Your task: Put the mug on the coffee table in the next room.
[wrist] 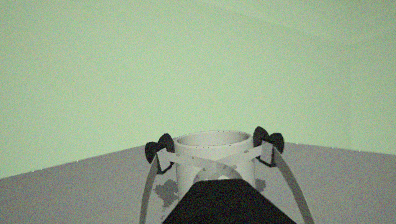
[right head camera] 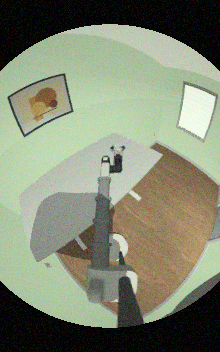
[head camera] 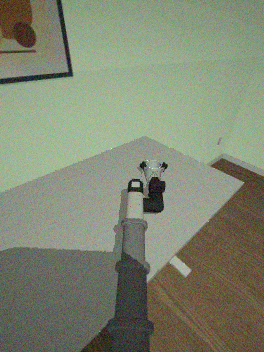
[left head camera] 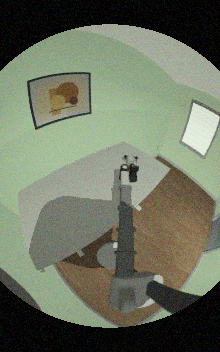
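Note:
A white mug [head camera: 153, 172] [wrist: 215, 152] is upright over the far corner of a grey-white table [head camera: 75, 215] [left head camera: 55, 185] [right head camera: 65, 175] [wrist: 100, 195]. My gripper [head camera: 154, 165] [left head camera: 131, 158] [right head camera: 117, 148] [wrist: 212, 142] is shut on the mug, with one dark fingertip against each side just below the rim. The wrist body and crossing finger strips hide the mug's lower part, so I cannot tell whether its base touches the table. No coffee table that I can identify shows in these views.
Green walls stand close behind the table. A framed picture [head camera: 30, 40] [left head camera: 60, 100] [right head camera: 41, 105] hangs at the left, and a bright framed panel [left head camera: 201, 129] [right head camera: 197, 111] at the right. Wooden floor [head camera: 225, 240] [left head camera: 170, 215] [right head camera: 165, 215] lies right of the table, where a white leg [head camera: 180, 266] shows.

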